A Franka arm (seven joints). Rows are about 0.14 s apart.
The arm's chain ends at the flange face. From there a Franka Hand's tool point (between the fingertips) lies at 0.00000 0.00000 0.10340 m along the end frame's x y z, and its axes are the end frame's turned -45 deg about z.
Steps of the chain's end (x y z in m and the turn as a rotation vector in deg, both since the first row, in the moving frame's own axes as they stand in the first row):
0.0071 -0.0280 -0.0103 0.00 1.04 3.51
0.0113 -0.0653 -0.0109 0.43 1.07 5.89
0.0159 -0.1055 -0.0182 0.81 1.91 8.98
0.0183 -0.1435 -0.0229 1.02 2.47 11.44
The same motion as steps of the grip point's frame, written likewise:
0.0261 -0.0134 -0.0103 -0.74 0.74 3.51
0.0560 -0.0373 -0.0109 -0.45 1.06 5.89
0.0892 -0.0617 -0.0183 -0.78 1.92 8.98
0.1186 -0.0862 -0.0230 -1.03 2.47 11.44

